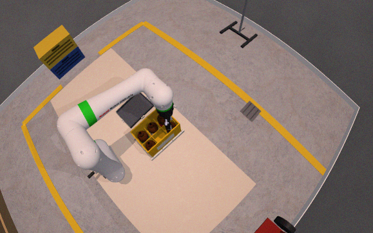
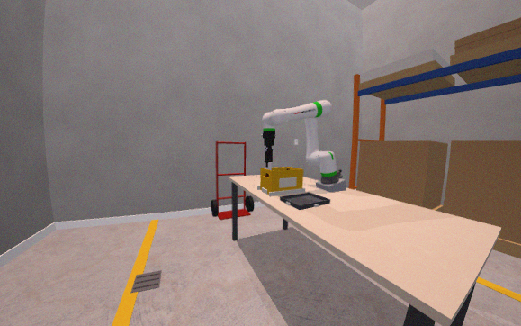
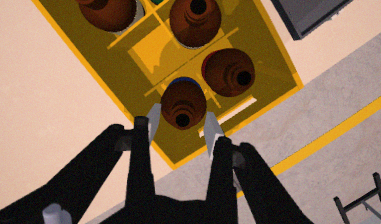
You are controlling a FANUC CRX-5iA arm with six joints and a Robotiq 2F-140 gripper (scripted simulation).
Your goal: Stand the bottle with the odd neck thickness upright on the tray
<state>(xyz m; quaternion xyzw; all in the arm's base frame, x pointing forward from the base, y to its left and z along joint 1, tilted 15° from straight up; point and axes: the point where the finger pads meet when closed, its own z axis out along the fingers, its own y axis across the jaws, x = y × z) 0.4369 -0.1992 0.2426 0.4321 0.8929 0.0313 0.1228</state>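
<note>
Right now the yellow crate is 10 cm below my hand, 9 cm behind it and 6 cm to the left of it. From my hand the other things lie so: dark tray 34 cm to the left, 17 cm below, 5 cm behind; brown bottle 10 cm to the left, 10 cm below, 8 cm behind.
</note>
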